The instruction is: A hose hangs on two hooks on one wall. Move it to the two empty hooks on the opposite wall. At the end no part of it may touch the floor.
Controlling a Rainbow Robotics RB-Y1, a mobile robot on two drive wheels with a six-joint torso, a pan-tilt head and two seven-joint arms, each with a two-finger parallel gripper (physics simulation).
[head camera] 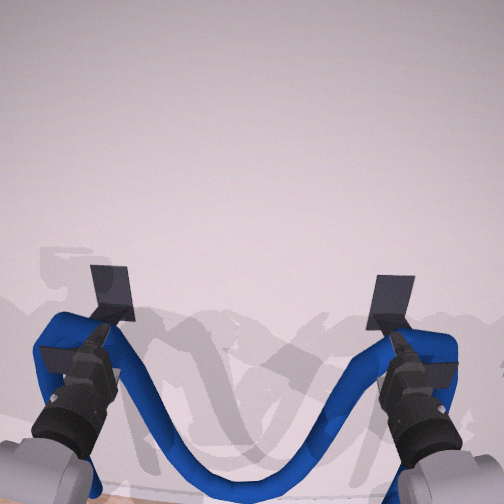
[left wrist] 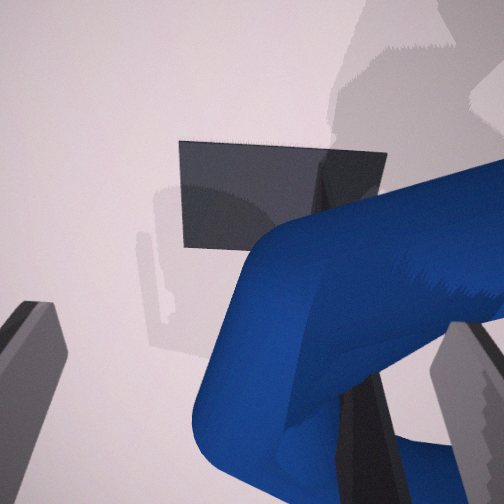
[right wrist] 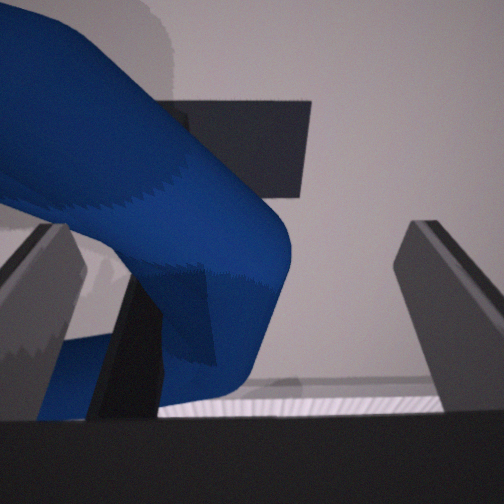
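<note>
A blue hose (head camera: 150, 400) is draped over two dark hooks on the pale wall, the left hook (head camera: 112, 292) and the right hook (head camera: 390, 301). It sags in a deep curve between them, and its ends drop down outside each hook. My left gripper (head camera: 85, 362) is open at the left bend, with the hose (left wrist: 325, 310) passing between its spread fingers (left wrist: 250, 400) without being gripped, in front of the hook plate (left wrist: 240, 195). My right gripper (head camera: 415, 370) is open at the right bend in the same way (right wrist: 245, 320), the hose (right wrist: 150, 200) over the hook prong (right wrist: 132, 360).
The wall fills the head view, with shadows of the arms and hose on it. A strip of wooden floor (head camera: 110, 500) shows at the bottom edge. The lowest parts of the hose ends are hidden behind my arms.
</note>
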